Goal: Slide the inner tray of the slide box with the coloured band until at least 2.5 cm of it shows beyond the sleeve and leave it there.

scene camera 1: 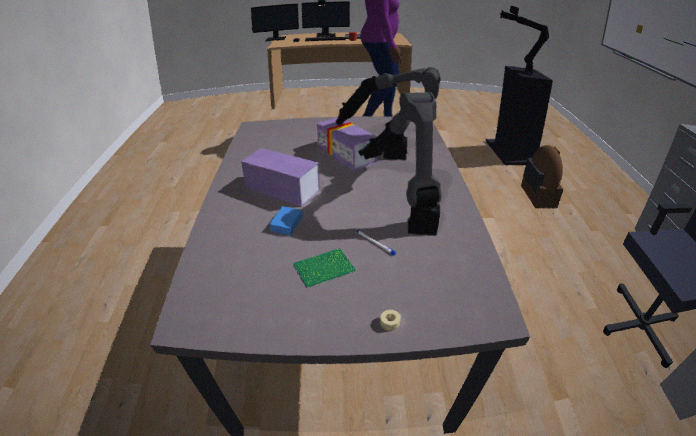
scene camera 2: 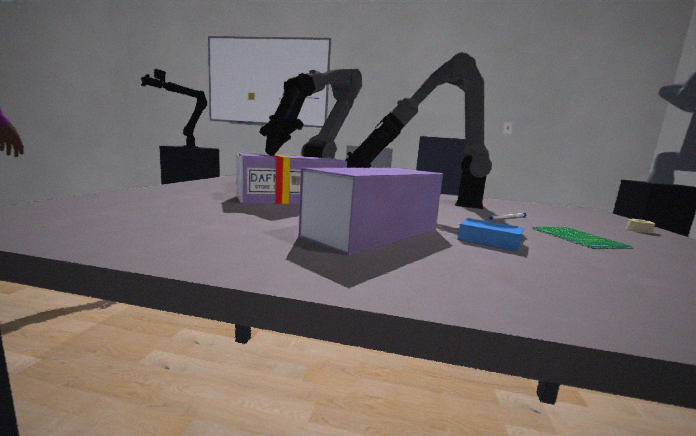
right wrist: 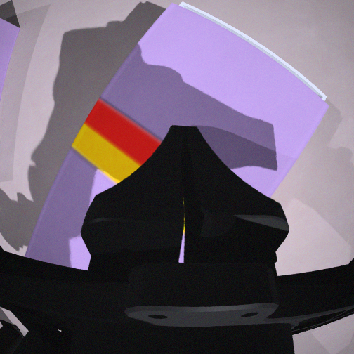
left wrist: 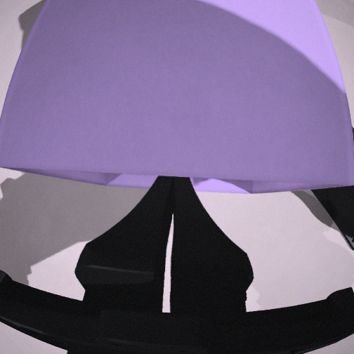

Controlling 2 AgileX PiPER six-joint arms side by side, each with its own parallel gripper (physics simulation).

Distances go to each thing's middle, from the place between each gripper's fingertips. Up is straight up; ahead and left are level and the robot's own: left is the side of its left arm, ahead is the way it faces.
My left hand is 300 mm short of the blue block (scene camera 2: 504,236), 350 mm to the right of it and 30 mm above it.
Right now the blue block is 51 cm to the left of my right hand, 20 cm ahead of it and 11 cm below it.
